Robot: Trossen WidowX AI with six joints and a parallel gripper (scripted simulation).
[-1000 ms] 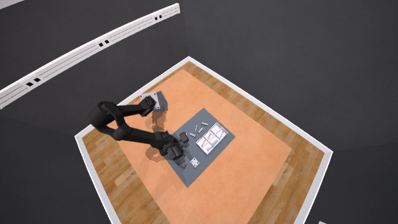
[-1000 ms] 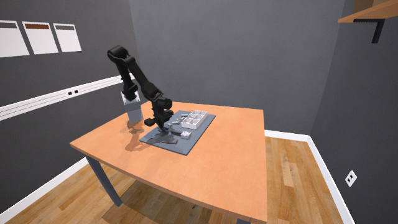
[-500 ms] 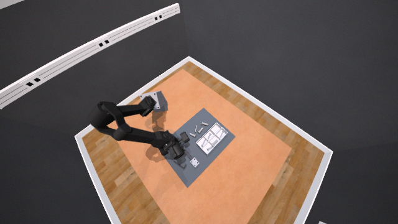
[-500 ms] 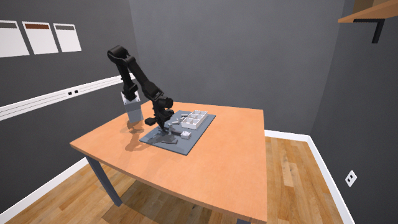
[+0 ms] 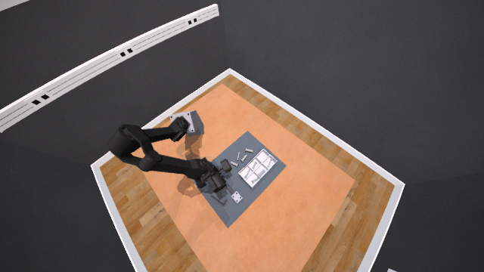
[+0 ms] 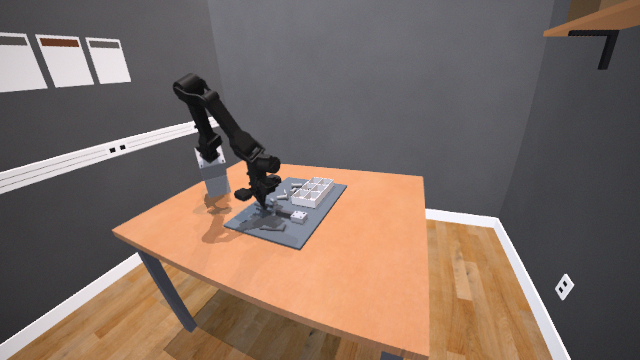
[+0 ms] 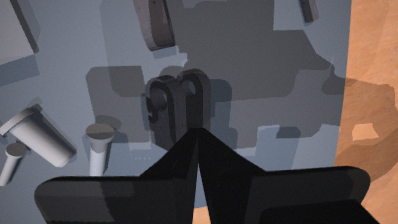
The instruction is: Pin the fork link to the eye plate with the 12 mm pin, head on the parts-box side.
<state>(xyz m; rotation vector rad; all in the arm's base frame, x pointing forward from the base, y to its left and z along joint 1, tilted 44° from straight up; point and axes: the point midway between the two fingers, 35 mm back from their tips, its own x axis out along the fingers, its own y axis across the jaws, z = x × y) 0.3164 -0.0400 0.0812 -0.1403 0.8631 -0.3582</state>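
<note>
The dark fork link is 5 cm below my hand and 1 cm to the left of it. From my hand the other things lie so: thick headed pin (12 cm to the left, 6 cm below, 2 cm ahead); then dark flat bar (8 cm ahead, 6 cm below); then thin dark bar (10 cm ahead, 8 cm to the right, 6 cm below).
</note>
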